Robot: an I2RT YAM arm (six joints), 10 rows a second.
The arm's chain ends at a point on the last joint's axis. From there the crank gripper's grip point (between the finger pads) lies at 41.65 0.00 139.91 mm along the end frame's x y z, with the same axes.
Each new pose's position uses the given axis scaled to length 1; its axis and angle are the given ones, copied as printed.
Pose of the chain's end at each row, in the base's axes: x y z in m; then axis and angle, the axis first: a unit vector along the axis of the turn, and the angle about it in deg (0 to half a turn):
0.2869 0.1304 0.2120 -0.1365 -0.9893 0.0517 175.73
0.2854 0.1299 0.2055 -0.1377 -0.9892 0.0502 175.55
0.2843 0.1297 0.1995 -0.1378 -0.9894 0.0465 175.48
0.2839 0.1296 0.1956 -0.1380 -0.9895 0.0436 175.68
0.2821 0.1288 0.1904 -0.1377 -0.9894 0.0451 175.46
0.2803 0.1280 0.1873 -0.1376 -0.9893 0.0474 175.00
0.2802 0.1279 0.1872 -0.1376 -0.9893 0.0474 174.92
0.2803 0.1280 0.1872 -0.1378 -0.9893 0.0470 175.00
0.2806 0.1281 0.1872 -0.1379 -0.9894 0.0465 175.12
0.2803 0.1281 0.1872 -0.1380 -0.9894 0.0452 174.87
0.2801 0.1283 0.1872 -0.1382 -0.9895 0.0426 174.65
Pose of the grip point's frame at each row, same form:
0.2346 0.1289 0.0757 -0.1365 -0.9893 0.0517 175.73
0.2328 0.1290 0.0693 -0.1377 -0.9892 0.0502 175.55
0.2317 0.1299 0.0633 -0.1378 -0.9894 0.0465 175.48
0.2318 0.1305 0.0592 -0.1380 -0.9895 0.0436 175.68
0.2295 0.1293 0.0542 -0.1377 -0.9894 0.0451 175.46
0.2265 0.1281 0.0516 -0.1376 -0.9893 0.0474 175.00
0.2262 0.1280 0.0516 -0.1376 -0.9893 0.0474 174.92
0.2265 0.1282 0.0515 -0.1378 -0.9893 0.0470 175.00
0.2271 0.1284 0.0514 -0.1379 -0.9894 0.0465 175.12
0.2263 0.1289 0.0516 -0.1380 -0.9894 0.0452 174.87
0.2257 0.1299 0.0518 -0.1382 -0.9895 0.0426 174.65

